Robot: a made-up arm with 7 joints.
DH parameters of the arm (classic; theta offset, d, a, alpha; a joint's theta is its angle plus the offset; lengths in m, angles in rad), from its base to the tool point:
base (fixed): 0.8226 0 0.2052 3.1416
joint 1: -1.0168 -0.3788 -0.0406 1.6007
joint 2: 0 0.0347 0.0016 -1.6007
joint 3: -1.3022 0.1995 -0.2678 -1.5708
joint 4: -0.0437 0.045 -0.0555 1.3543
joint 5: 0 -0.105 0.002 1.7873
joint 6: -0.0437 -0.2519 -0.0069 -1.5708
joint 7: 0 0.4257 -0.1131 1.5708
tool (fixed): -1.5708 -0.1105 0 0
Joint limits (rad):
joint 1: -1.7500..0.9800
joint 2: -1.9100..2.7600
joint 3: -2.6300..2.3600
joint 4: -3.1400..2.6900
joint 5: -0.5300..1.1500
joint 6: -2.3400..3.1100
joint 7: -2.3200..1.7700
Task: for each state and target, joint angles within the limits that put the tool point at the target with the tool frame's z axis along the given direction. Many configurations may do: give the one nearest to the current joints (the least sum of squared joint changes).
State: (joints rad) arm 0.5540 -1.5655 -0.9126 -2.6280 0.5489 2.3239 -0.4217
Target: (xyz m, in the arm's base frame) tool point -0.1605 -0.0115 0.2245 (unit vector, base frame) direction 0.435 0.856 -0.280
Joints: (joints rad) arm 0.3153 -1.8511 -0.8661 -2.1970 0.7638 1.8630 -0.4195
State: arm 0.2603 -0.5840 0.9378 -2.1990 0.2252 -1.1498 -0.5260
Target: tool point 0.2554 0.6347 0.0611 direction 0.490 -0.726 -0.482
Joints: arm -0.2640 0.2955 0.2917 -1.8183 0.8568 -1.8062 -0.2884
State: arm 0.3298 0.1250 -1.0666 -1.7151 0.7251 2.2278 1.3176
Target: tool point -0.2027 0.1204 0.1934 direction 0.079 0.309 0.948
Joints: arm 0.2122 0.0815 -0.5946 -1.7072 0.0169 2.8400 1.7700
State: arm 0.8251 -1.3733 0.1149 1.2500 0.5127 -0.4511 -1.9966
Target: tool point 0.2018 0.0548 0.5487 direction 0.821 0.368 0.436
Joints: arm 0.8872 -1.2156 0.5275 1.2938 -0.1955 -0.5249 -2.3200
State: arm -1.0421 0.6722 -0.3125 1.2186 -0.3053 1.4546 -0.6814
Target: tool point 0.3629 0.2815 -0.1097 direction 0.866 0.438 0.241
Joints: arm -1.3035 1.3617 0.1209 1.4190 -0.5300 0.4246 -0.8447
